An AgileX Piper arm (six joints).
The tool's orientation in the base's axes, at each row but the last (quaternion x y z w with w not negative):
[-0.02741 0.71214 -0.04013 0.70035]
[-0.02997 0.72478 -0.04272 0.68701]
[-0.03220 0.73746 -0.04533 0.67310]
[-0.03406 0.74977 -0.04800 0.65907]
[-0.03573 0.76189 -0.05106 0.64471]
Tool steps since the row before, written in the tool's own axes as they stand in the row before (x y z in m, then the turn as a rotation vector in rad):
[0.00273 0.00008 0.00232 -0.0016 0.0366 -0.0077]
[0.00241 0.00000 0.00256 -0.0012 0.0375 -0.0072]
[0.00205 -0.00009 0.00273 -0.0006 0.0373 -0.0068]
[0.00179 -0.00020 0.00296 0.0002 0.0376 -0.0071]
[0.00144 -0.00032 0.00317 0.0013 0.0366 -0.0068]
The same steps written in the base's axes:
[0.00227 -0.00022 -0.00276 -0.0070 0.0367 -0.0018]
[0.00243 -0.00030 -0.00253 -0.0066 0.0376 -0.0023]
[0.00253 -0.00038 -0.00226 -0.0062 0.0373 -0.0029]
[0.00270 -0.00048 -0.00211 -0.0066 0.0375 -0.0037]
[0.00288 -0.00059 -0.00189 -0.0065 0.0364 -0.0047]

